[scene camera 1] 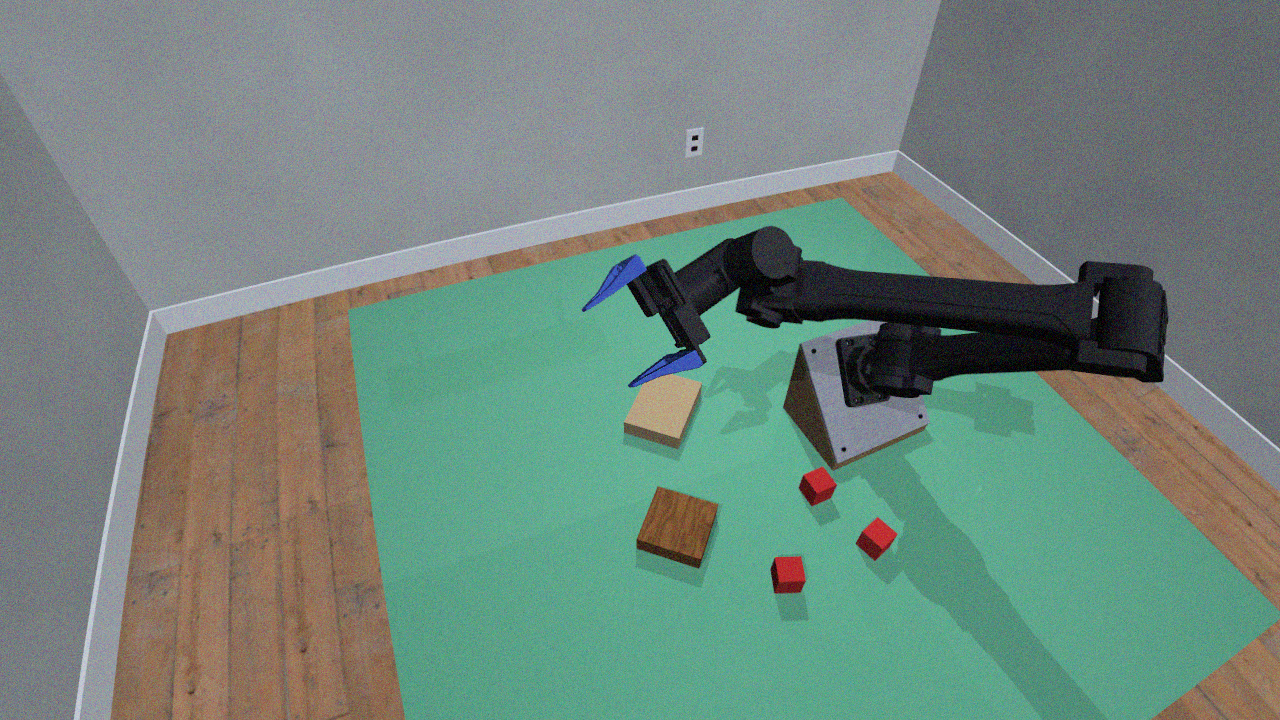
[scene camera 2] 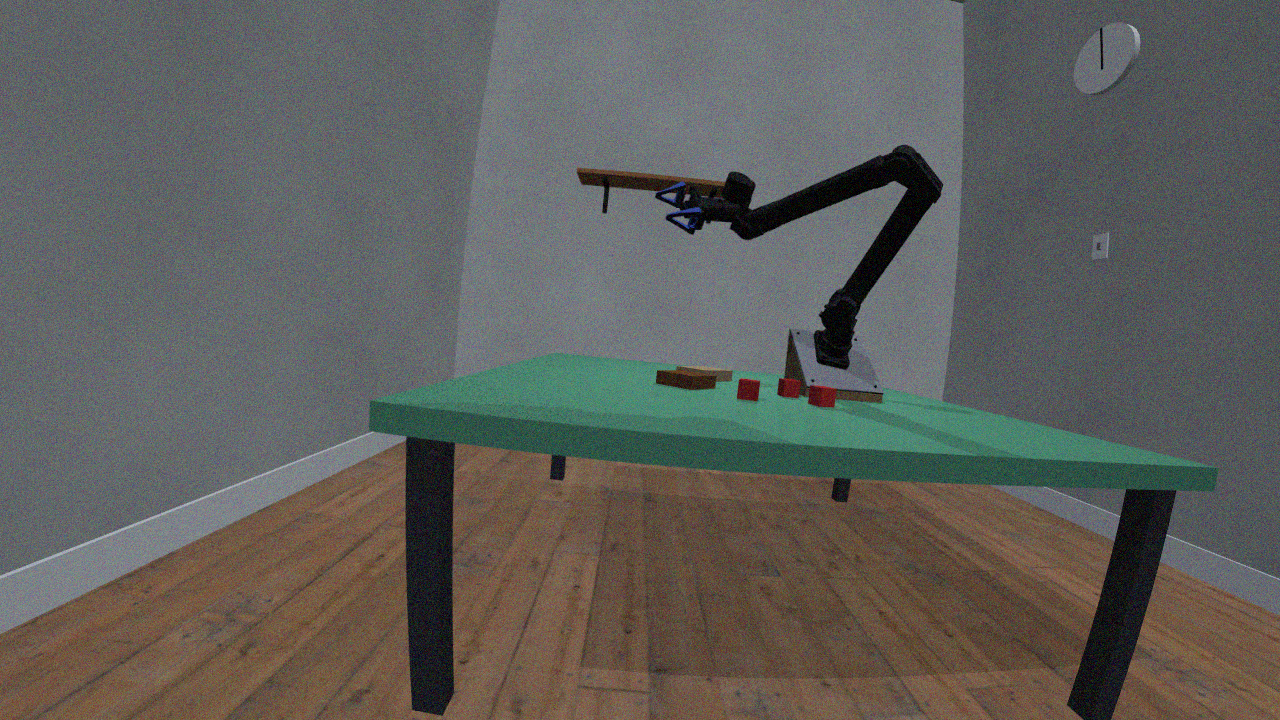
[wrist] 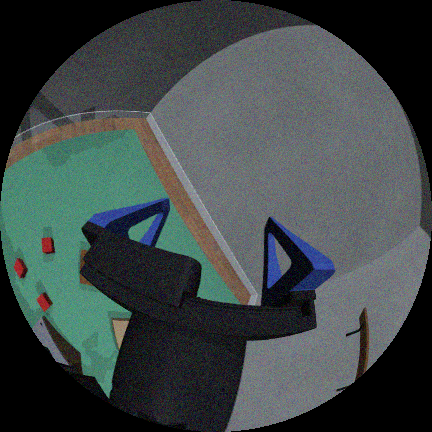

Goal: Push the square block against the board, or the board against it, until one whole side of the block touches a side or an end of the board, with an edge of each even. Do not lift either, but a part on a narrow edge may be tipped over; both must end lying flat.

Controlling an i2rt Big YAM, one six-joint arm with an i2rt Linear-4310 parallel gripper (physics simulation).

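Frame: origin at the arm's base, x ahead, y left, z up, level; metres.
Seen in the pictures: gripper, fingertip midpoint: (scene camera 1: pixel 607 348) (scene camera 2: pixel 660 205) (wrist: pixel 217 212); arm's base, origin of the base link: (scene camera 1: pixel 860 370) (scene camera 2: pixel 830 351).
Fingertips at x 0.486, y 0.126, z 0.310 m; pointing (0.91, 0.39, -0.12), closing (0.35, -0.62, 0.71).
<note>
Pixels of each thing's top centre, then the offset from my fingertips to it.
- pale wooden piece, middle of its top: (scene camera 1: pixel 664 401) (scene camera 2: pixel 705 368) (wrist: pixel 130 338) dx -0.160, dy -0.228, dz -0.396 m
- dark brown wooden piece, middle of its top: (scene camera 1: pixel 678 521) (scene camera 2: pixel 687 373) (wrist: pixel 94 269) dx -0.102, dy +0.011, dz -0.396 m
A pale wooden piece (scene camera 1: pixel 664 407) (scene camera 2: pixel 720 374) (wrist: pixel 119 330), apparently the board, lies flat on the table. A dark brown wooden piece (scene camera 1: pixel 678 523) (scene camera 2: pixel 684 379) (wrist: pixel 85 274), apparently the square block, lies flat and apart from it, nearer the front in scene camera 1; their exact shapes are hard to compare. Both are mostly hidden by the gripper body in the wrist view. My gripper (scene camera 1: pixel 607 347) (scene camera 2: pixel 663 205) (wrist: pixel 217 212) is open and empty, high above the table. One blue finger overlaps the pale piece's far edge in scene camera 1, without touching it.
Three red cubes (scene camera 1: pixel 788 574) (scene camera 1: pixel 817 486) (scene camera 1: pixel 876 539) lie to the right of the dark piece, in scene camera 1. The arm's wedge-shaped base (scene camera 1: pixel 863 394) (scene camera 2: pixel 845 362) stands behind them. A wooden wall shelf (scene camera 2: pixel 626 180) (wrist: pixel 364 345) hangs on the wall.
</note>
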